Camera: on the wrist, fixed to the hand. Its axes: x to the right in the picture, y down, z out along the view.
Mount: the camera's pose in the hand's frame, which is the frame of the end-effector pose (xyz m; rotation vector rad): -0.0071 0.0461 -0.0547 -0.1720 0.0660 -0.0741
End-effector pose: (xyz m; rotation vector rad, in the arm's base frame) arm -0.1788 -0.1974 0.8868 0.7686 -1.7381 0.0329
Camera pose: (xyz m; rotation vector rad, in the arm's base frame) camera -0.1545 -0.1359 0.9150 0.6969 -1.6253 -0.1385
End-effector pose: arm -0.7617 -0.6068 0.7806 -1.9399 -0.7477 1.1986
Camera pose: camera -0.7100 -0.6536 0.7631 -2.0615 -0.9051 1.0500
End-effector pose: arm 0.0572 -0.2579 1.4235 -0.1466 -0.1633 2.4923
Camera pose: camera 0.0436 -0.2943 1.3630 -0.2887 -0.3493 2.3944
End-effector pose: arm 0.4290 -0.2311 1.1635 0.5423 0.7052 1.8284
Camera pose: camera 0.3646 -0.2619 1.1555 0.3401 0.5972 1.8236
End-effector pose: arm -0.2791 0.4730 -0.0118 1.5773 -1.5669 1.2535
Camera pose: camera -0.3345 0.5185 -0.0065 1.4573 -1.5180 1.0895
